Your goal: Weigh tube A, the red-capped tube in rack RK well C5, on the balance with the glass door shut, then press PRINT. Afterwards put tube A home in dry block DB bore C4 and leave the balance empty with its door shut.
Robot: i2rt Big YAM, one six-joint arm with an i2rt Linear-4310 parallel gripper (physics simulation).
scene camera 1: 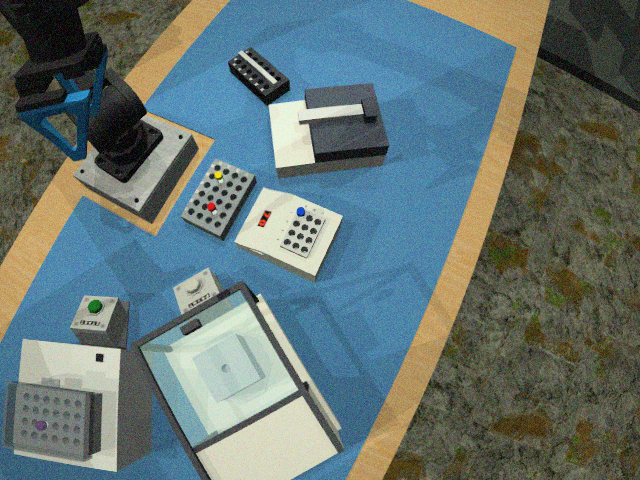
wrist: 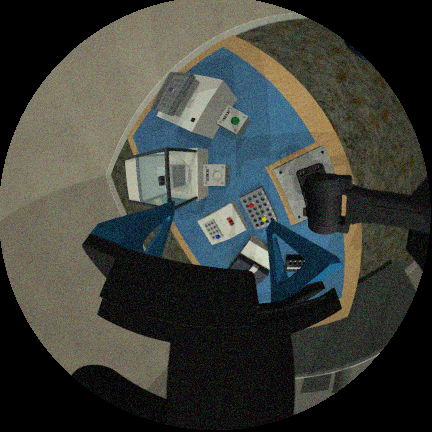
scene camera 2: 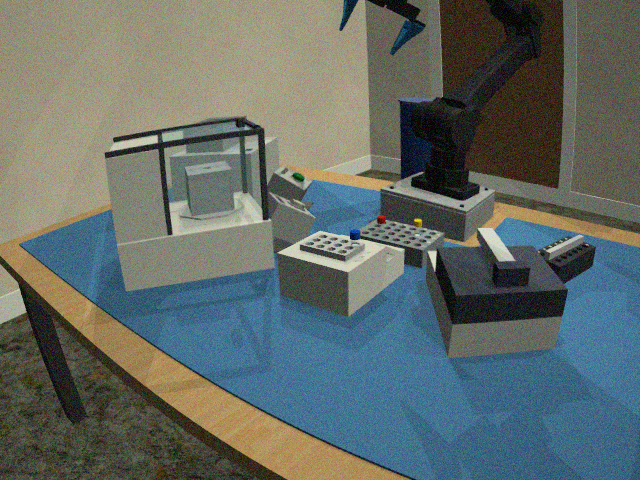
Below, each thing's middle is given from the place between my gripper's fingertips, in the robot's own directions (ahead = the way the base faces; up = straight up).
My gripper is now 28 cm short of the glass-box balance (scene camera 1: pixel 301 429), 16 cm to the left of it and 23 cm above it. Round my hand: white-and-dark device with lever (scene camera 2: pixel 495 299) 14 cm ahead, 30 cm to the left, 29 cm below.
